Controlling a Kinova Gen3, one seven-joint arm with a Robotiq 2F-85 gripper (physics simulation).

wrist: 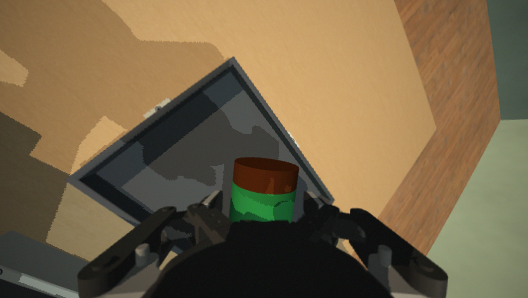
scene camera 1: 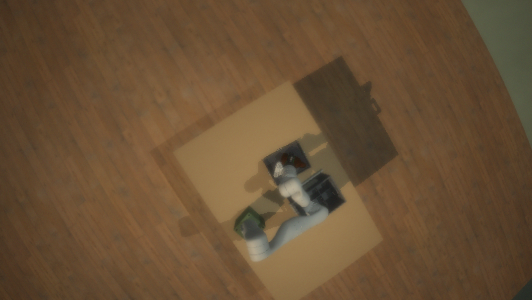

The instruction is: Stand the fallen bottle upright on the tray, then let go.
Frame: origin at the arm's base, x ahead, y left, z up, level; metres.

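Seen in the pictures: gripper, fingertip midpoint: (wrist: pixel 263 199) (scene camera 1: pixel 288 161); arm's base at its link origin: (scene camera 1: pixel 249 227).
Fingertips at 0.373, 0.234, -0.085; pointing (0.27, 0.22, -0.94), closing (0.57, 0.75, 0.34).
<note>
Offsets run from my fingertips to a thing's top centre, as dx, dy, dz. "spot": to the spot under its first point. Level surfaces: height alone.
The bottle {+0.034, -0.024, +0.021} (scene camera 1: pixel 299 163) (wrist: pixel 265 181) shows a red-brown end and a green band in the wrist view. It stands between my spread fingers, over the near part of the tray. In the scene view it looks small, blurred and partly covered by the arm, so I cannot tell whether it is fully upright. My gripper (wrist: pixel 263 199) is open and grips nothing, with a finger on either side of the bottle. The dark grey tray (scene camera 1: pixel 296 148) (wrist: pixel 195 135) has a low raised rim. Where the bottle meets the tray is hidden.
A black open box with compartments {+0.048, -0.278, +0.117} (scene camera 1: pixel 330 192) stands beside the tray, close under the arm; its grey edge {spot: -0.089, -0.193, -0.052} (wrist: pixel 45 250) shows at the lower left of the wrist view. The green base (scene camera 1: pixel 256 218) of the arm is at the table's edge. Arm shadows cross the tan table top {dz -0.058} (scene camera 1: pixel 235 150).
</note>
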